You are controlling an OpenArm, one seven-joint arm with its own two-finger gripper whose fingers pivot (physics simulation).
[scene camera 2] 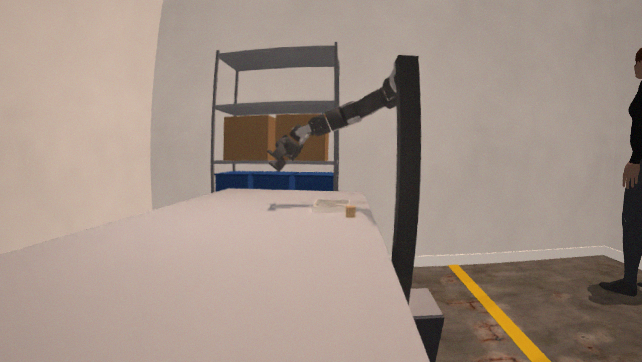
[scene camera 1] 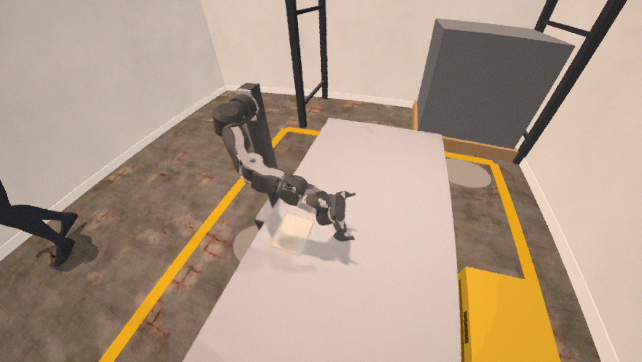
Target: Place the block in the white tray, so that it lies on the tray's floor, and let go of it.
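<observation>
A small tan block (scene camera 2: 350,211) sits upright on the white table (scene camera 1: 380,300) (scene camera 2: 200,280), beside the tray, at its near right corner in the scene camera 2 view. In the scene camera 1 view the block does not show; the arm covers that part. The shallow white tray (scene camera 1: 286,249) (scene camera 2: 327,209) lies flat on the table near its left edge in the scene camera 1 view. No block shows in it. My gripper (scene camera 1: 353,216) (scene camera 2: 271,159) is open, fingers wide apart and empty. It hangs well above the table, to the side of the tray and block.
The arm's dark post (scene camera 1: 261,132) (scene camera 2: 407,175) stands beside the table. A yellow box (scene camera 1: 505,320) is at the right. A person (scene camera 1: 30,216) (scene camera 2: 634,200) stands beyond the yellow floor line. A shelf rack (scene camera 2: 337,75) with boxes is behind the table.
</observation>
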